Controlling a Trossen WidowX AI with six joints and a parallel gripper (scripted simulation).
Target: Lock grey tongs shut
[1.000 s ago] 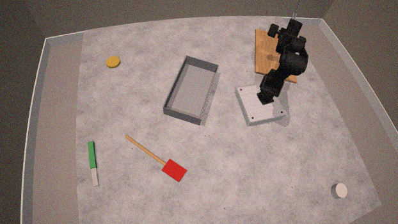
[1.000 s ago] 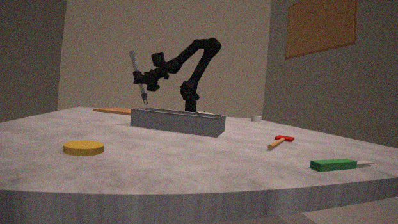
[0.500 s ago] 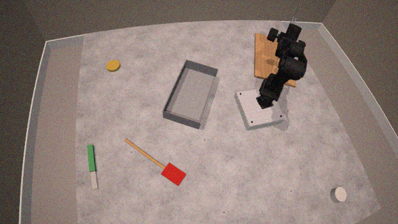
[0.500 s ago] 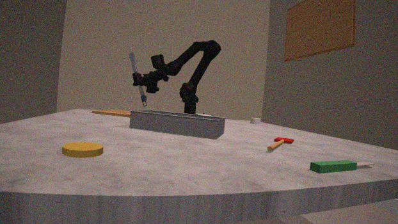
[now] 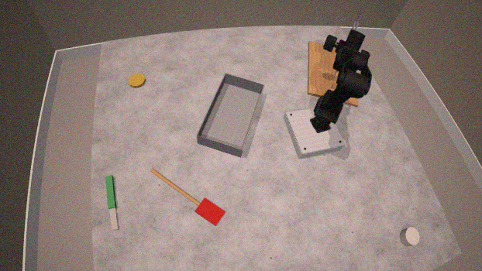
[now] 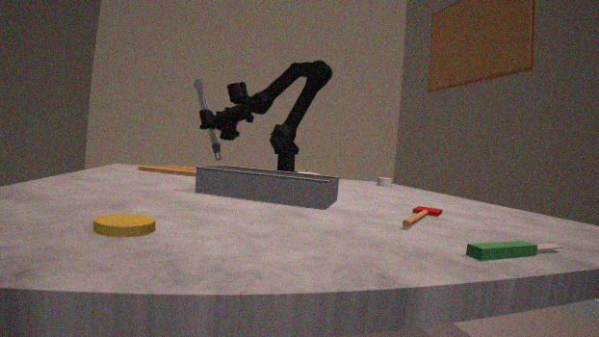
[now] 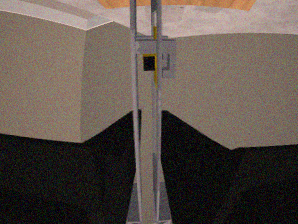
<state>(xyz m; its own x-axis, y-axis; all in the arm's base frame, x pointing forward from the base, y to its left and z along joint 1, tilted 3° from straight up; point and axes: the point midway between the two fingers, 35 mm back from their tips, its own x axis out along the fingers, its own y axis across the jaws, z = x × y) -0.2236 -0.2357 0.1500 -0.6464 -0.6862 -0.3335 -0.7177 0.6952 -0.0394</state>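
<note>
Right now the wooden board is 17 cm below my gripper tip. Round my gripper tip: white cylinder (10 cm ahead, 79 cm to the left, 16 cm below); then red spatula (77 cm ahead, 38 cm to the left, 17 cm below); then roasting tin (55 cm ahead, 12 cm to the left, 14 cm below).
</note>
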